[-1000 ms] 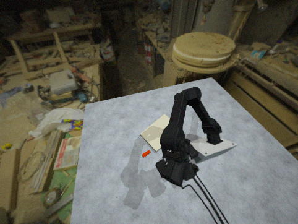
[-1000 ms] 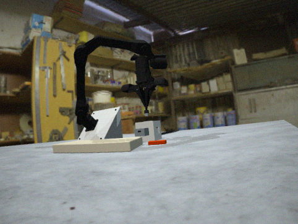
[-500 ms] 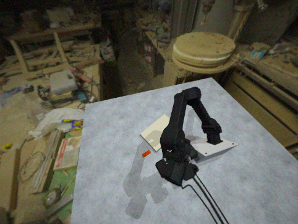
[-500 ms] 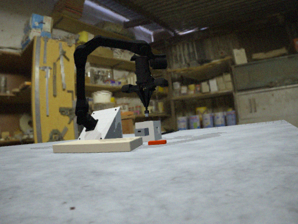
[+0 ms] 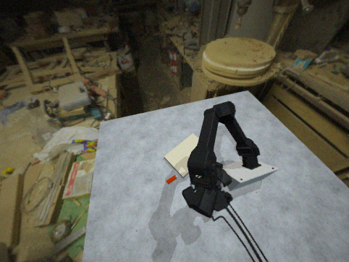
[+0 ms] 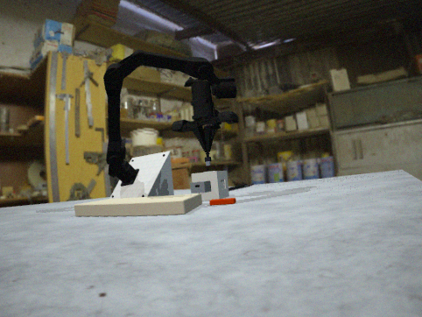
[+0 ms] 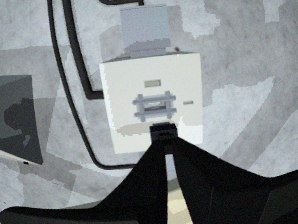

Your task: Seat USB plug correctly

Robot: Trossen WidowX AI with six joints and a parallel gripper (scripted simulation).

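My gripper tip is 60 mm above the grey socket. The rest, counted from my gripper tip: flat beige board: 40 mm behind, 250 mm to the right, 120 mm below; orange block: 110 mm ahead, 140 mm to the right, 130 mm below; USB plug: 20 mm below.
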